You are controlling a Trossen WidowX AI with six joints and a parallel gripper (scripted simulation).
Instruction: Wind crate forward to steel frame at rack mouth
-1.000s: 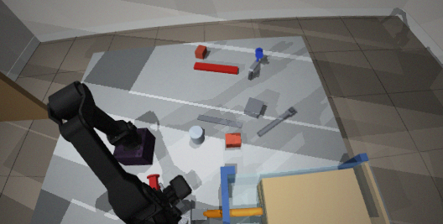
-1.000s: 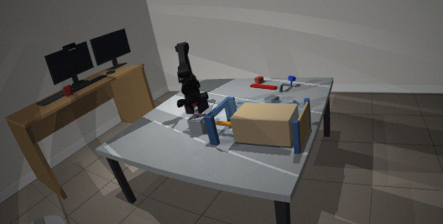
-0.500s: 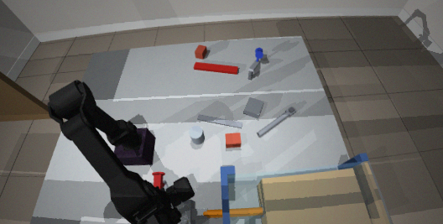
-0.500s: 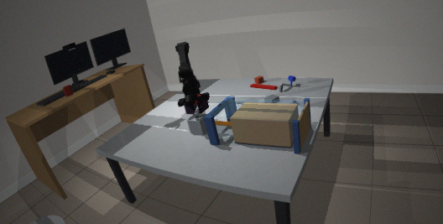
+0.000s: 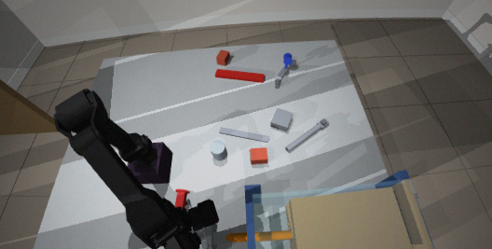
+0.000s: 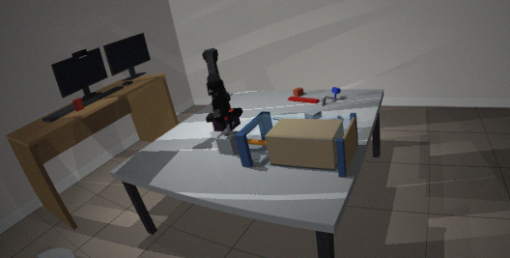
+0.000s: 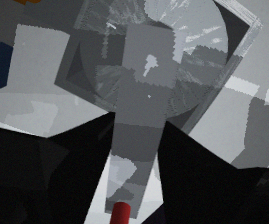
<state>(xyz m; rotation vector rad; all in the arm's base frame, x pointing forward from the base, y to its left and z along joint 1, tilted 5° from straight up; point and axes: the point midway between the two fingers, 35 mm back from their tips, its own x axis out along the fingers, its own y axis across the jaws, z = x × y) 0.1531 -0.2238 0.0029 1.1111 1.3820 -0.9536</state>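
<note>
Right now the grey winch is 1 cm behind my gripper tip, 5 cm to the right of it and 6 cm below it. Also, from my gripper tip: red-knobbed handle (1 cm behind, 2 cm to the left, 2 cm above); then red knob (2 cm behind, 6 cm to the left, 5 cm above); then blue steel frame (17 cm ahead, 5 cm to the right, 1 cm above).
</note>
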